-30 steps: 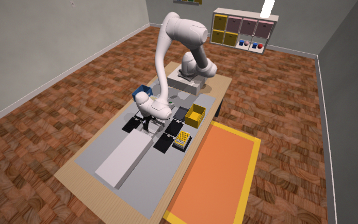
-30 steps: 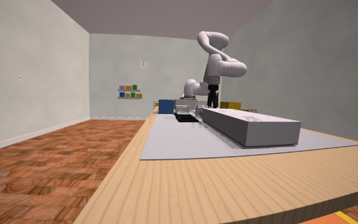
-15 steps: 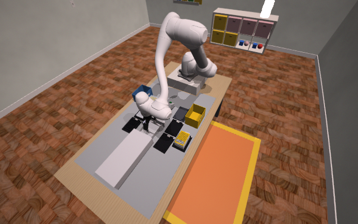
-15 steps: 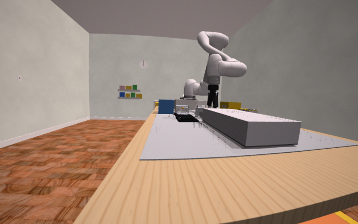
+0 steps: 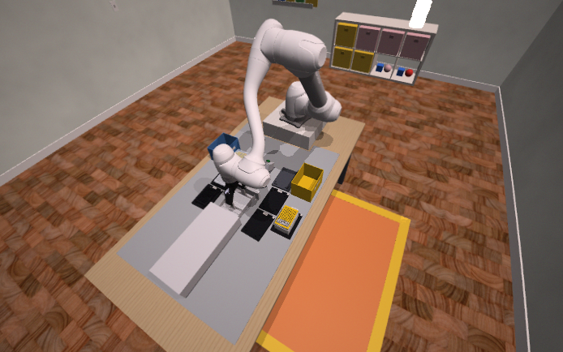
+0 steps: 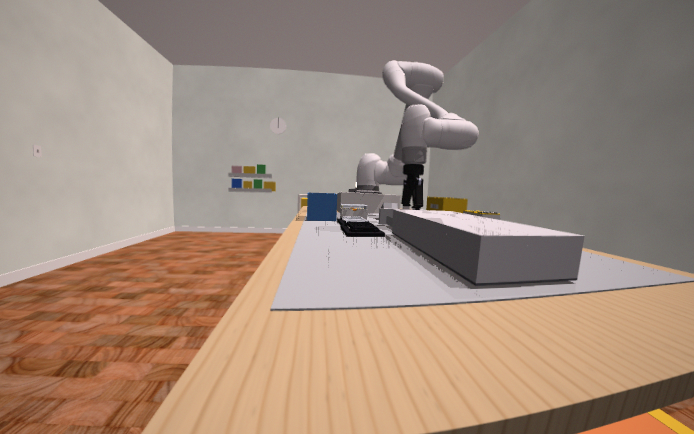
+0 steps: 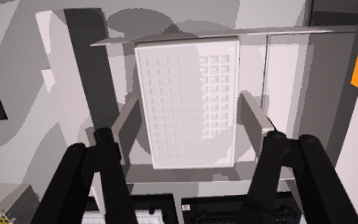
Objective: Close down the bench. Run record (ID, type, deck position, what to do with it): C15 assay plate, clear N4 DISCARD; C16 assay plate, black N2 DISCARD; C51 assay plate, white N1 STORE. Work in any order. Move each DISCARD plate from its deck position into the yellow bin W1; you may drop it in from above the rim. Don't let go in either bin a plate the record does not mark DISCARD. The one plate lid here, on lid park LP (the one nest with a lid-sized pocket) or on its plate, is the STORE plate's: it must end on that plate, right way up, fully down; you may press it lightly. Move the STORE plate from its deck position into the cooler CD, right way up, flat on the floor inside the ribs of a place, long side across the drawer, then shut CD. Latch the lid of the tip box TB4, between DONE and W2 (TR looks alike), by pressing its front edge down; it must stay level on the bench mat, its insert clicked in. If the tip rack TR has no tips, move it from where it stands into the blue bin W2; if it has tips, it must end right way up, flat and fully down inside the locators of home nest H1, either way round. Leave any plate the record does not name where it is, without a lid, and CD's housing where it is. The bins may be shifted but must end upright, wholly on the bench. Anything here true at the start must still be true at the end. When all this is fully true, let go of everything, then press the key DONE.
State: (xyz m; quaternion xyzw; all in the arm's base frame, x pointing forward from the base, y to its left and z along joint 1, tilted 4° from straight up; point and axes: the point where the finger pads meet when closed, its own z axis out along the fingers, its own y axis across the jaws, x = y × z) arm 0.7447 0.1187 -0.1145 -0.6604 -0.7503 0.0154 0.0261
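My gripper is now 2 cm above the plate lid. Also, from my hand: cooler CD 18 cm ahead, 2 cm to the left, 1 cm below; then cooler drawer 4 cm ahead, 2 cm below; then white plate 2 cm below.
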